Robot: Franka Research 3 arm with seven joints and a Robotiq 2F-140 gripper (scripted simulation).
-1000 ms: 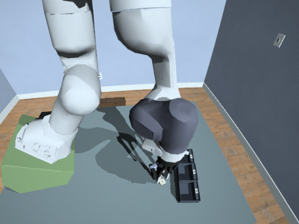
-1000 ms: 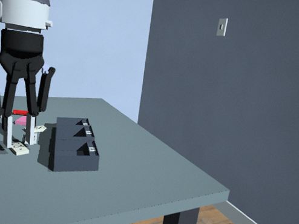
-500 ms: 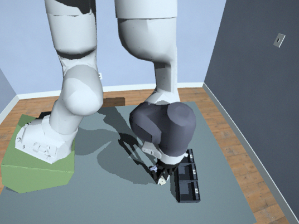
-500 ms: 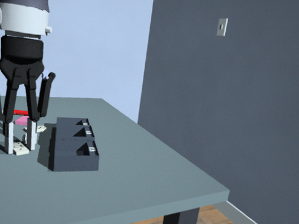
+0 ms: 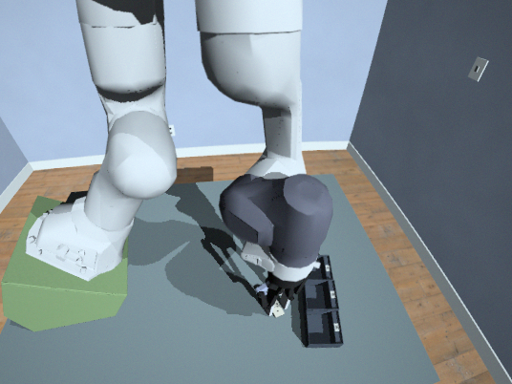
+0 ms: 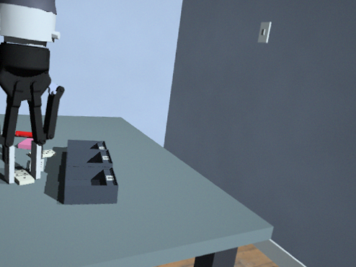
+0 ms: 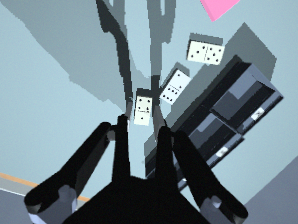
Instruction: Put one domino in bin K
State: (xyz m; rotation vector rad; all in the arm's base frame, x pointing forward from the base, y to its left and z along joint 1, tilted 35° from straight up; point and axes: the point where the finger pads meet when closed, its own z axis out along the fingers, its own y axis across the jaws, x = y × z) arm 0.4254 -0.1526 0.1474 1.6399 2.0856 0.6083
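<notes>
Now: hand 3 cm short of the flat pink piece, 19 cm to the right of it and 3 cm above it. Also, from my hand: white bolt (3 cm behind, 26 cm to the left, 3 cm below); then small red thing (2 cm ahead, 27 cm to the left, 3 cm below).
</notes>
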